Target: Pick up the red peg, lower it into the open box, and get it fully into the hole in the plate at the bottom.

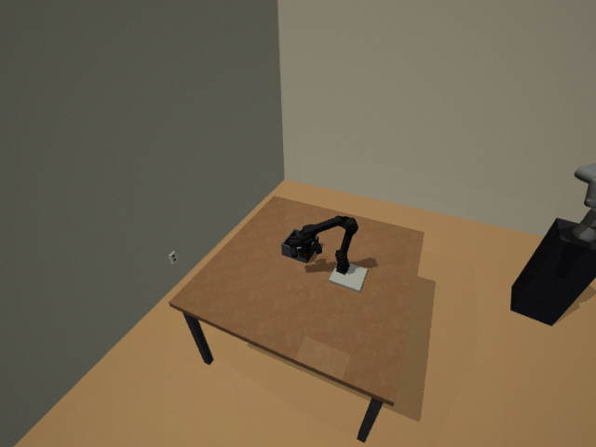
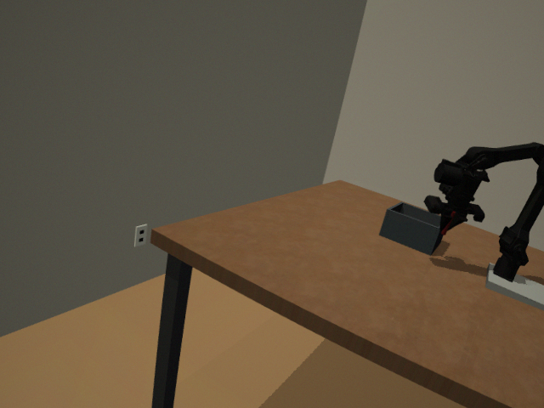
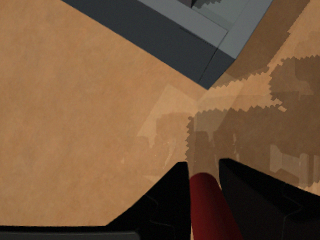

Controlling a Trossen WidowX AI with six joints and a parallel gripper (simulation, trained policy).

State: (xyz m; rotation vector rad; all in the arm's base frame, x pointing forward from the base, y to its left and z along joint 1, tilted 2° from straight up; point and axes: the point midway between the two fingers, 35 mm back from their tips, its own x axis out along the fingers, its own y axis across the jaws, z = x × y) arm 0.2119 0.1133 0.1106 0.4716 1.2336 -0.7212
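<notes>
My gripper tip is 13 cm to the left of the plate, 12 cm short of it and 6 cm above it. Also, from my gripper tip: dark grey box: 13 cm to the right, 12 cm ahead, 8 cm below; red peg: 3 cm above, 1 cm to the left, 1 cm behind.
</notes>
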